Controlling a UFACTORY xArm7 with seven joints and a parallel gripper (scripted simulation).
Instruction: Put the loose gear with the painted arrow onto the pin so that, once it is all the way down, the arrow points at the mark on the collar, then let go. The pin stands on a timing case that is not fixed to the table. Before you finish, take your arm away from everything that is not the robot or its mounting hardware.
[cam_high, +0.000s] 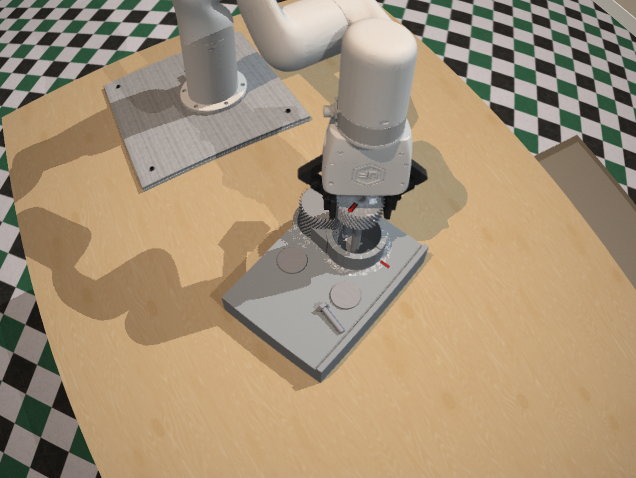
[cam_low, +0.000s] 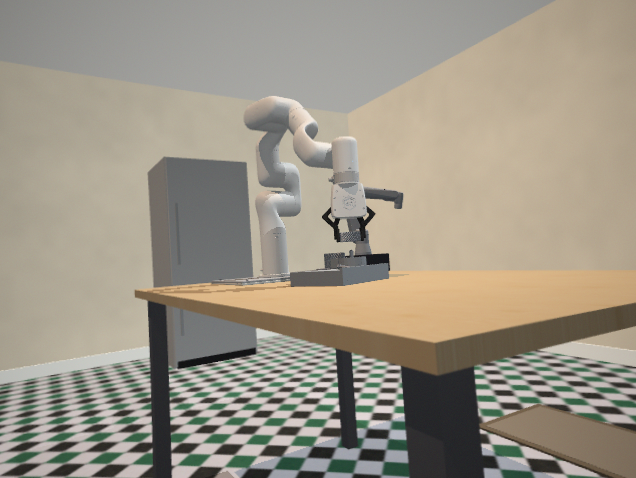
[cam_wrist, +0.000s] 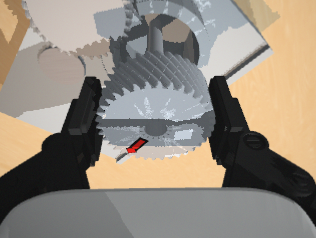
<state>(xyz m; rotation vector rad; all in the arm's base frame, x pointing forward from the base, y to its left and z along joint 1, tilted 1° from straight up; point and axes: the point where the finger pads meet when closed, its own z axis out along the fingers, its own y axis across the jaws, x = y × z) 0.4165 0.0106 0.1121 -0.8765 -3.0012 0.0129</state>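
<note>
Now: hand 7 cm short of the bolt, 10 cm to the left of it and 9 cm above it. Also, from my hand: gear (right at my hand).
</note>
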